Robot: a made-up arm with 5 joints. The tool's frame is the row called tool. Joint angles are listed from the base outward.
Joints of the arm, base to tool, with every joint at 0 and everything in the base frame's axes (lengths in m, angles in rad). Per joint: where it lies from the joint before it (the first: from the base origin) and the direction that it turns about. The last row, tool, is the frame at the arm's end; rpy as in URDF.
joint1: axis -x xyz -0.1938 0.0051 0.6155
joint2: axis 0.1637 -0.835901 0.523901 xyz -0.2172 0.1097 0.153
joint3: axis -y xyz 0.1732 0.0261 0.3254
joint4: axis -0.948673 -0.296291 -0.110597 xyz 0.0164 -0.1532 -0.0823
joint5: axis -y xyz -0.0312 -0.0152 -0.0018
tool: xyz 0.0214 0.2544 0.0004 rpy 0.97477 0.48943 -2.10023
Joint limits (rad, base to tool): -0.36..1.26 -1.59..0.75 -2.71..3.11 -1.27..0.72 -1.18..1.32
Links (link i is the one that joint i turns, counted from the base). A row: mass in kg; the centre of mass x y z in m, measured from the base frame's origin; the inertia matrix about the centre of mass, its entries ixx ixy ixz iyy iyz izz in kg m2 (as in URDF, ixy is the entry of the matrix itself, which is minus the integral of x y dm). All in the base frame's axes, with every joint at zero. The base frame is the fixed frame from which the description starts. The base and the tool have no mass.
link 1: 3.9; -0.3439 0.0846 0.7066; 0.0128 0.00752 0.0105 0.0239 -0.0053 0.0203
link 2: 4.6; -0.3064 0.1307 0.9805; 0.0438 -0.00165 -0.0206 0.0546 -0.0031 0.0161
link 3: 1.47; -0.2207 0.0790 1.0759; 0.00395 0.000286 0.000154 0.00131 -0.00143 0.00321
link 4: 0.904; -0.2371 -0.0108 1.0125; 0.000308 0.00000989 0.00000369 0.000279 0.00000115 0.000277
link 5: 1.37; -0.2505 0.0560 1.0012; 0.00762 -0.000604 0 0.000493 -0.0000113 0.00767
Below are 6 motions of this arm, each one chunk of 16 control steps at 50 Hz.
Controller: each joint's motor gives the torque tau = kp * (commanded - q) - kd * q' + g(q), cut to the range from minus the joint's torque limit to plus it. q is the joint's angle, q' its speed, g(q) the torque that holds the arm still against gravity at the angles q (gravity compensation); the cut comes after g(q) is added. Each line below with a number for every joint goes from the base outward.
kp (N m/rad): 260 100 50 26 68
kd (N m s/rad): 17 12 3.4 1.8 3.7
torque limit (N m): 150 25 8.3 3.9 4.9
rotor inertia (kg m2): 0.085 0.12 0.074 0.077 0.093
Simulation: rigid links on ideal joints. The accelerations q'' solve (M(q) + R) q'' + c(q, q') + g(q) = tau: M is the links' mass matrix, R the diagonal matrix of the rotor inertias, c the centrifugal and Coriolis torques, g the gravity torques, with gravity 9.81 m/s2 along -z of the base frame. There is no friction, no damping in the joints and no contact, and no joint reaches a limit. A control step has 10 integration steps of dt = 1/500 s. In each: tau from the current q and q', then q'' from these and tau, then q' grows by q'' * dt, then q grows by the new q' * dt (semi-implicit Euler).
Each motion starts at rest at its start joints. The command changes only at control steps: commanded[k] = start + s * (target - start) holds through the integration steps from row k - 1 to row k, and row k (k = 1, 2, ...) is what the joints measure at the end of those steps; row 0 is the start. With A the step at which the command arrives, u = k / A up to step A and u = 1 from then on. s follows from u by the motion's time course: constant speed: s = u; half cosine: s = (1 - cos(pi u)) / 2; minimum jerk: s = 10 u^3 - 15 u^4 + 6 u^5; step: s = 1 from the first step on.
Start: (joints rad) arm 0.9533 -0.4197 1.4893 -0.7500 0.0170
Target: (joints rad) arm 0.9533 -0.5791 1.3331 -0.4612 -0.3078
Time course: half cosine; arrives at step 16
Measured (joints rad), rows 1 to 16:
1: 0.9533 -0.4197 1.4892 -0.7499 0.0166
2: 0.9533 -0.4199 1.4885 -0.7491 0.0148
3: 0.9534 -0.4205 1.4868 -0.7470 0.0101
4: 0.9535 -0.4217 1.4835 -0.7427 0.0014
5: 0.9536 -0.4238 1.4784 -0.7355 -0.0118
6: 0.9539 -0.4270 1.4712 -0.7248 -0.0298
7: 0.9541 -0.4316 1.4621 -0.7104 -0.0522
8: 0.9545 -0.4377 1.4512 -0.6923 -0.0783
9: 0.9549 -0.4453 1.4388 -0.6707 -0.1071
10: 0.9552 -0.4544 1.4253 -0.6462 -0.1376
11: 0.9556 -0.4648 1.4113 -0.6195 -0.1685
12: 0.9559 -0.4763 1.3971 -0.5918 -0.1986
13: 0.9561 -0.4886 1.3835 -0.5640 -0.2267
14: 0.9561 -0.5012 1.3709 -0.5372 -0.2517
15: 0.9559 -0.5139 1.3598 -0.5126 -0.2726
16: 0.9556 -0.5260 1.3506 -0.4913 -0.2886

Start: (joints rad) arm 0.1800 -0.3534 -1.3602 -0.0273 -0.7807
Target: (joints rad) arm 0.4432 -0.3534 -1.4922 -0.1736 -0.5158
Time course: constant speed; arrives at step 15
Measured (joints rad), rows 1 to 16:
1: 0.1807 -0.3535 -1.3610 -0.0278 -0.7785
2: 0.1829 -0.3537 -1.3635 -0.0297 -0.7722
3: 0.1875 -0.3541 -1.3677 -0.0331 -0.7619
4: 0.1947 -0.3546 -1.3733 -0.0383 -0.7483
5: 0.2046 -0.3552 -1.3802 -0.0452 -0.7324
6: 0.2172 -0.3556 -1.3880 -0.0534 -0.7153
7: 0.2321 -0.3559 -1.3964 -0.0627 -0.6974
8: 0.2491 -0.3560 -1.4051 -0.0728 -0.6793
9: 0.2677 -0.3559 -1.4142 -0.0833 -0.6611
10: 0.2876 -0.3555 -1.4233 -0.0941 -0.6431
11: 0.3082 -0.3550 -1.4325 -0.1048 -0.6252
12: 0.3292 -0.3543 -1.4417 -0.1154 -0.6073
13: 0.3504 -0.3535 -1.4509 -0.1258 -0.5896
14: 0.3714 -0.3526 -1.4599 -0.1360 -0.5719
15: 0.3920 -0.3518 -1.4689 -0.1459 -0.5542
16: 0.4116 -0.3509 -1.4770 -0.1550 -0.5387

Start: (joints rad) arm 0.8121 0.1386 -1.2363 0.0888 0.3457
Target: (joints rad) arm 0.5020 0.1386 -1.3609 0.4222 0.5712
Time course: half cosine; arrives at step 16
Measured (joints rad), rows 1 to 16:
1: 0.8120 0.1386 -1.2364 0.0890 0.3460
2: 0.8115 0.1385 -1.2370 0.0899 0.3473
3: 0.8101 0.1383 -1.2384 0.0926 0.3506
4: 0.8070 0.1379 -1.2410 0.0978 0.3566
5: 0.8016 0.1373 -1.2451 0.1065 0.3659
6: 0.7932 0.1366 -1.2508 0.1192 0.3784
7: 0.7812 0.1358 -1.2582 0.1363 0.3940
8: 0.7654 0.1350 -1.2669 0.1575 0.4122
9: 0.7457 0.1343 -1.2770 0.1825 0.4323
10: 0.7222 0.1338 -1.2880 0.2107 0.4534
11: 0.6954 0.1336 -1.2996 0.2409 0.4748
12: 0.6660 0.1338 -1.3114 0.2722 0.4957
13: 0.6348 0.1343 -1.3230 0.3033 0.5151
14: 0.6030 0.1353 -1.3339 0.3332 0.5324
15: 0.5718 0.1366 -1.3436 0.3606 0.5468
16: 0.5424 0.1382 -1.3517 0.3845 0.5578

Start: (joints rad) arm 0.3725 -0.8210 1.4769 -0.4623 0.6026
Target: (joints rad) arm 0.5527 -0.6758 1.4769 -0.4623 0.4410
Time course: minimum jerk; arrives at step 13
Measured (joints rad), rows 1 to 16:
1: 0.3725 -0.8210 1.4769 -0.4623 0.6025
2: 0.3729 -0.8210 1.4769 -0.4623 0.6019
3: 0.3742 -0.8208 1.4767 -0.4623 0.5997
4: 0.3773 -0.8204 1.4765 -0.4622 0.5948
5: 0.3832 -0.8193 1.4760 -0.4621 0.5862
6: 0.3926 -0.8171 1.4754 -0.4618 0.5734
7: 0.4057 -0.8133 1.4746 -0.4614 0.5569
8: 0.4224 -0.8074 1.4739 -0.4608 0.5374
9: 0.4419 -0.7992 1.4733 -0.4601 0.5165
10: 0.4631 -0.7885 1.4730 -0.4594 0.4959
11: 0.4845 -0.7757 1.4732 -0.4589 0.4774
12: 0.5048 -0.7612 1.4738 -0.4585 0.4624
13: 0.5227 -0.7459 1.4748 -0.4585 0.4515
14: 0.5375 -0.7305 1.4761 -0.4588 0.4447
15: 0.5492 -0.7159 1.4774 -0.4594 0.4409
16: 0.5578 -0.7026 1.4787 -0.4604 0.4394

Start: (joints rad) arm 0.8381 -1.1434 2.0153 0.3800 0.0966
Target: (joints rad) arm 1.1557 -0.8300 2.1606 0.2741 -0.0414
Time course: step
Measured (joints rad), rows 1 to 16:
1: 0.8661 -1.1502 2.0235 0.3767 0.0844
2: 0.9198 -1.1569 2.0403 0.3676 0.0547
3: 0.9756 -1.1515 2.0590 0.3546 0.0219
4: 1.0230 -1.1298 2.0769 0.3398 -0.0057
5: 1.0612 -1.0965 2.0950 0.3248 -0.0251
6: 1.0917 -1.0570 2.1133 0.3109 -0.0370
7: 1.1158 -1.0152 2.1309 0.2988 -0.0430
8: 1.1348 -0.9740 2.1469 0.2888 -0.0452
9: 1.1497 -0.9356 2.1604 0.2810 -0.0451
10: 1.1610 -0.9011 2.1711 0.2750 -0.0441
11: 1.1693 -0.8712 2.1790 0.2707 -0.0429
12: 1.1750 -0.8463 2.1843 0.2678 -0.0417
13: 1.1785 -0.8263 2.1873 0.2660 -0.0409
14: 1.1801 -0.8110 2.1884 0.2651 -0.0405
15: 1.1802 -0.7999 2.1880 0.2649 -0.0402
16: 1.1790 -0.7927 2.1864 0.2653 -0.0402

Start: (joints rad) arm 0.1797 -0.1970 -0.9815 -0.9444 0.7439
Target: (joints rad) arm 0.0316 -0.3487 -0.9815 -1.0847 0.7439
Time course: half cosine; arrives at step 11
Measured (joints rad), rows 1 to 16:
1: 0.1796 -0.1971 -0.9815 -0.9445 0.7439
2: 0.1791 -0.1976 -0.9816 -0.9451 0.7439
3: 0.1775 -0.1988 -0.9818 -0.9466 0.7438
4: 0.1743 -0.2015 -0.9822 -0.9499 0.7437
5: 0.1688 -0.2058 -0.9827 -0.9554 0.7436
6: 0.1605 -0.2122 -0.9832 -0.9635 0.7435
7: 0.1493 -0.2206 -0.9838 -0.9744 0.7434
8: 0.1351 -0.2310 -0.9842 -0.9878 0.7433
9: 0.1186 -0.2430 -0.9844 -1.0033 0.7433
10: 0.1003 -0.2560 -0.9845 -1.0202 0.7434
11: 0.0816 -0.2694 -0.9842 -1.0372 0.7435
12: 0.0634 -0.2826 -0.9837 -1.0535 0.7436
13: 0.0469 -0.2950 -0.9830 -1.0682 0.7438
14: 0.0327 -0.3065 -0.9822 -1.0807 0.7440
15: 0.0213 -0.3168 -0.9814 -1.0908 0.7442
16: 0.0130 -0.3258 -0.9806 -1.0983 0.7443

